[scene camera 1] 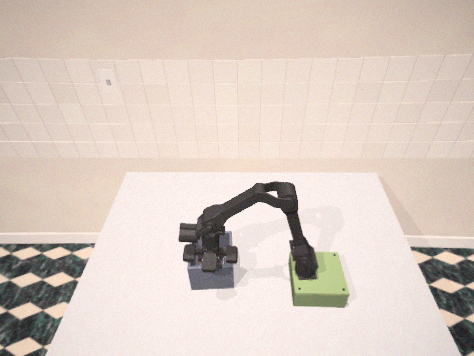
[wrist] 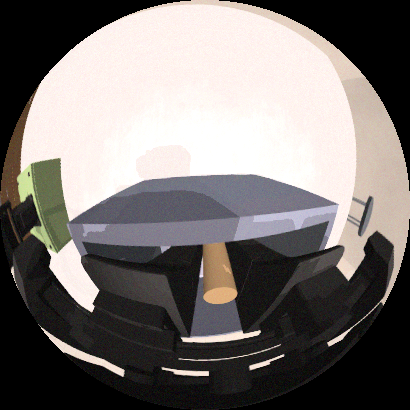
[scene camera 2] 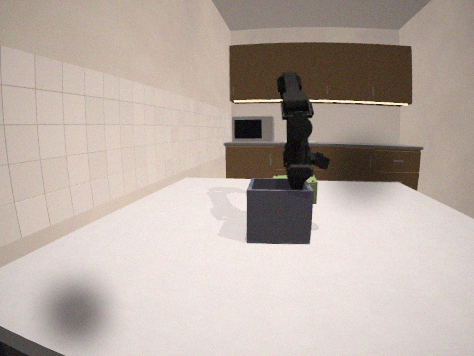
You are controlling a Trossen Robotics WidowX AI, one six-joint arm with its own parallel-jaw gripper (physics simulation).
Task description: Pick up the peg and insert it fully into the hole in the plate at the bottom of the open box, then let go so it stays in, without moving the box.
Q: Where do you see a blue-grey box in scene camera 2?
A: At 276,214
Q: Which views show my gripper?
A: Scene camera 1, the wrist view and scene camera 2: all of them.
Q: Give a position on a blue-grey box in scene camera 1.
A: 224,278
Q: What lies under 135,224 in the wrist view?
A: A blue-grey box.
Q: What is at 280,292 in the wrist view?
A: My gripper.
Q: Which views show the peg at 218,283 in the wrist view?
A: The wrist view only.
